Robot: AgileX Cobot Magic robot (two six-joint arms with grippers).
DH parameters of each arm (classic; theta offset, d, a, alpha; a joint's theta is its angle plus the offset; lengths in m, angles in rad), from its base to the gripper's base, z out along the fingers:
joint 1: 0 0.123 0 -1.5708
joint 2: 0.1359 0 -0.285 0
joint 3: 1.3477 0 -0.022 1.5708
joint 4: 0 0.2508 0 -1.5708
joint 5: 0 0 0.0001 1.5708
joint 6: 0 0.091 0 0
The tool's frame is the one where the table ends.
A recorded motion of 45 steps. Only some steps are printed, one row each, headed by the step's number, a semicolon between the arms.
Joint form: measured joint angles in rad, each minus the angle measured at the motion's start. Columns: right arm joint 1, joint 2, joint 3, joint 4, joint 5, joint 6; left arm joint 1, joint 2, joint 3, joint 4, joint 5, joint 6.
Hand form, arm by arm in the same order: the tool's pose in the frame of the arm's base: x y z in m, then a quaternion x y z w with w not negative. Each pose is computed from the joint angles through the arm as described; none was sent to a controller.
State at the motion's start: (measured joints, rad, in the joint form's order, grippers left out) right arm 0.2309 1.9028 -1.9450 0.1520 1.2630 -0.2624; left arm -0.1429 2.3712 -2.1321 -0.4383 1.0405 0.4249
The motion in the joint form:
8: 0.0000 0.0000 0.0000 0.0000 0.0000 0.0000; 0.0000 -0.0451 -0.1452 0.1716 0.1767 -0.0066
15: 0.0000 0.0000 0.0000 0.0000 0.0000 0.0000; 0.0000 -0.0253 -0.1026 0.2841 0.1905 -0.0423
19: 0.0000 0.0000 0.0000 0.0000 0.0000 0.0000; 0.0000 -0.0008 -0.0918 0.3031 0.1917 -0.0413
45: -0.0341 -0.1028 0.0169 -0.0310 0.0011 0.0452; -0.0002 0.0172 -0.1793 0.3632 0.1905 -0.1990
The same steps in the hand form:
8: 0.3988 0.1072 0.3501 -0.23110 0.94558 0.07221 0.21740; 0.4976 -0.0943 0.2526 0.24917 0.93990 -0.10357 0.20921
15: 0.3988 0.1072 0.3501 -0.23110 0.94558 0.07221 0.21740; 0.4976 -0.0849 0.2282 0.24229 0.95445 -0.05647 0.16471
19: 0.3988 0.1072 0.3501 -0.23110 0.94558 0.07221 0.21740; 0.4993 -0.0835 0.2125 0.24421 0.95744 -0.04907 0.14582
45: 0.3777 0.0860 0.3860 -0.19550 0.94435 0.05777 0.25817; 0.5079 -0.0797 0.2272 0.17447 0.96846 -0.02980 0.17537

